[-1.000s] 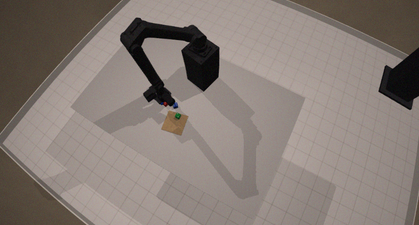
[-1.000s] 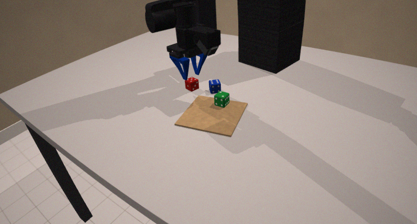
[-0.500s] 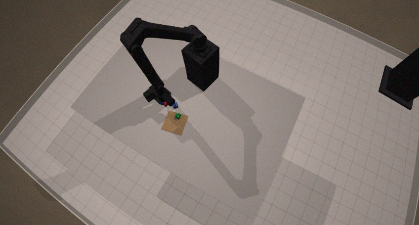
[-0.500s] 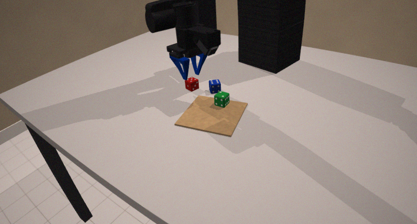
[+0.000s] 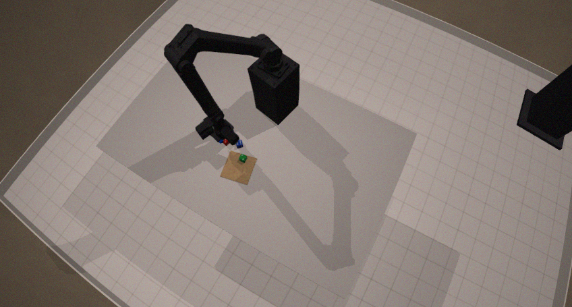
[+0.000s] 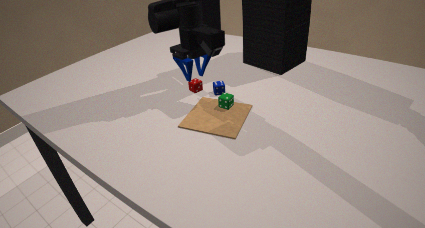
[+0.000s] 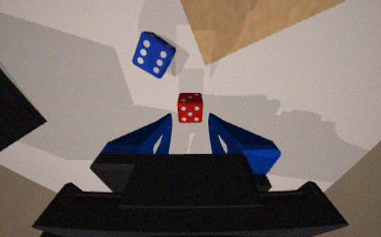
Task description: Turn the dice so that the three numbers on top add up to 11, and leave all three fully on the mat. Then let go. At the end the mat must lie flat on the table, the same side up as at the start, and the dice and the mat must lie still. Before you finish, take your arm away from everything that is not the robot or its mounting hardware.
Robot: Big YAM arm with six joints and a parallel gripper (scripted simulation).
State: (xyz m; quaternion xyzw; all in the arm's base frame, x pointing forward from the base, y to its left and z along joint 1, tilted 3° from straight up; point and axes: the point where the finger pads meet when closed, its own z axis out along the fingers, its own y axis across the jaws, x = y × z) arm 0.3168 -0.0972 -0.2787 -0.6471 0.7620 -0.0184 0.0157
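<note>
The red die lies 30 mm below my hand. Also, from my hand: tan mat 130 mm to the left, 70 mm ahead, 40 mm below; then green die 130 mm to the left, 30 mm below, 30 mm ahead; then blue die 70 mm to the left, 30 mm below, 20 mm behind.
</note>
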